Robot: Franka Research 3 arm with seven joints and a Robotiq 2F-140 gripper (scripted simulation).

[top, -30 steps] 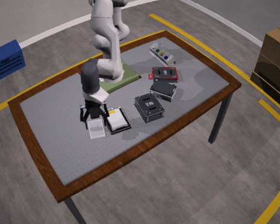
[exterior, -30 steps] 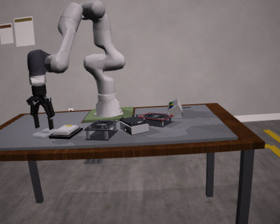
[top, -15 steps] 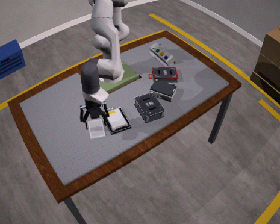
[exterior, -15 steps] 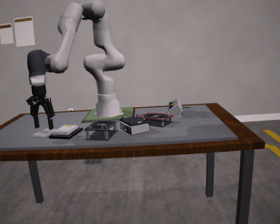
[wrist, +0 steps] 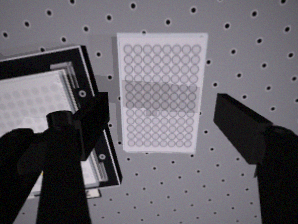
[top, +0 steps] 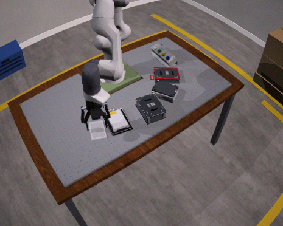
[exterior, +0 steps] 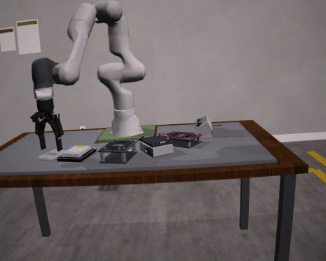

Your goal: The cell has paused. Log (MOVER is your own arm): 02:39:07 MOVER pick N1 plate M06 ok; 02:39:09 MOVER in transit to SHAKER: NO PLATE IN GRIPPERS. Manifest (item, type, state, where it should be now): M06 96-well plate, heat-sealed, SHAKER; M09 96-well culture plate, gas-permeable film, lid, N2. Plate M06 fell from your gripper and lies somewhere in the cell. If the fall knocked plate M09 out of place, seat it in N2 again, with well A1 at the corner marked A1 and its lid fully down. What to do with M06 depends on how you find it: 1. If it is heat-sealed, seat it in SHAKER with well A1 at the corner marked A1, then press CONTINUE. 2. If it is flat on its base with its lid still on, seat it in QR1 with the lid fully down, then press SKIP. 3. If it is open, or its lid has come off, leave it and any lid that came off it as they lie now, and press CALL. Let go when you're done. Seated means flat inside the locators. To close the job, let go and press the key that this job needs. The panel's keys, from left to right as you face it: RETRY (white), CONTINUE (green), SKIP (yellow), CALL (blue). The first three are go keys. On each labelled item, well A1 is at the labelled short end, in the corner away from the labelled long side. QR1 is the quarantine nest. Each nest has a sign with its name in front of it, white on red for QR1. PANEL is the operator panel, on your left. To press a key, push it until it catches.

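The heat-sealed plate lies 50 mm below my hand. Also, from my hand: blue call key (220 mm behind, 710 mm to the left, 10 mm above); then yellow skip key (270 mm behind, 710 mm to the left, 10 mm above); then dark nest N1 (60 mm ahead, 330 mm to the left).
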